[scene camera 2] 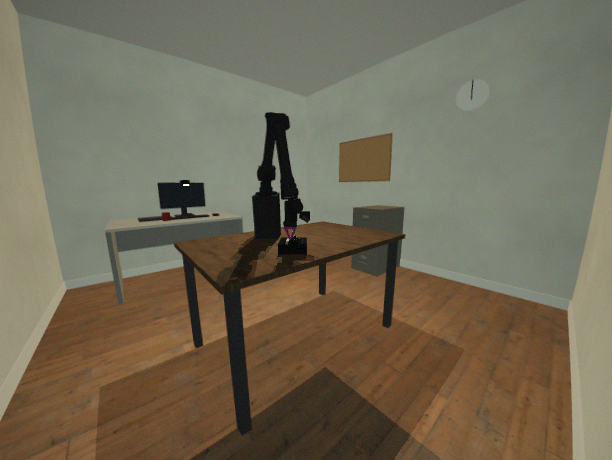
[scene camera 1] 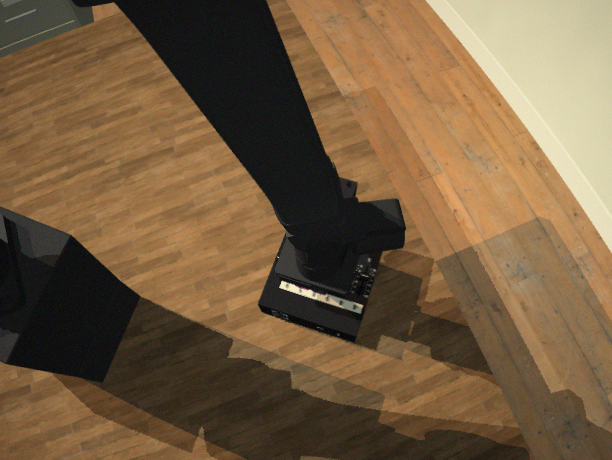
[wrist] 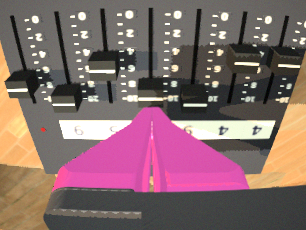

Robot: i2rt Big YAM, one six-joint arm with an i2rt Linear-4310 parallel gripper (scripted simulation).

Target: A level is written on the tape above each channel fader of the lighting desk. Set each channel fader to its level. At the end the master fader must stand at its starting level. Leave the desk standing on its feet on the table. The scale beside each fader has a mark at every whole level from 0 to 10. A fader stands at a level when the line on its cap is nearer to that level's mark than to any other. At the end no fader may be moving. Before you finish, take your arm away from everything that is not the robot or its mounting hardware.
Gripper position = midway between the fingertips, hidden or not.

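Note:
My gripper (scene camera 1: 317, 283), (wrist: 151, 115) is visible in both views. A master fader cap (wrist: 26, 83) is visible. Also visible are a channel fader cap (wrist: 66, 98), a channel fader cap (wrist: 104, 65), a channel fader cap (wrist: 150, 91) and a channel fader cap (wrist: 240, 58).

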